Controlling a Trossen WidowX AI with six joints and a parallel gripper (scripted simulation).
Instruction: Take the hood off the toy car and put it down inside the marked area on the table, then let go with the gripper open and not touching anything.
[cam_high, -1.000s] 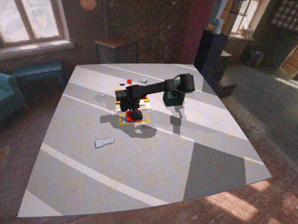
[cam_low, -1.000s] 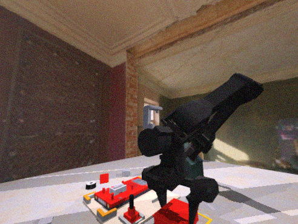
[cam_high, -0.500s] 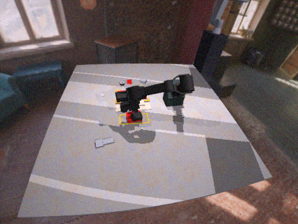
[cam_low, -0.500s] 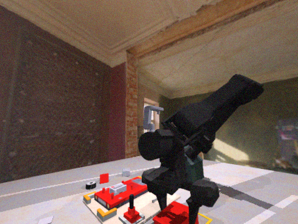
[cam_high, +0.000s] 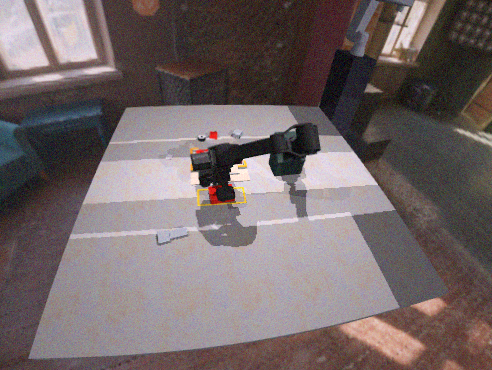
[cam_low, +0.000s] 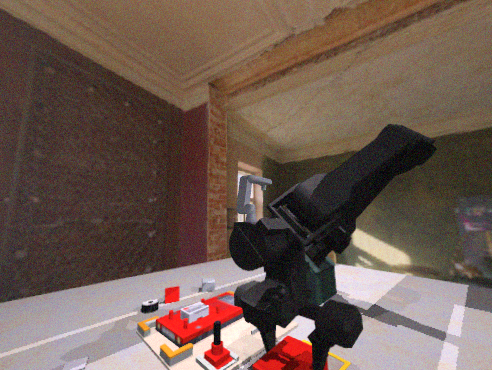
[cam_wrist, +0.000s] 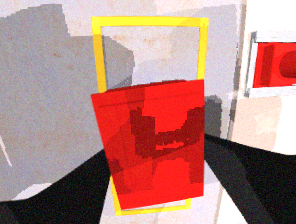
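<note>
Right now the hood is 1 cm above my gripper tip. Round my gripper tip: black wheel (40 cm to the right, 2 cm ahead).
</note>
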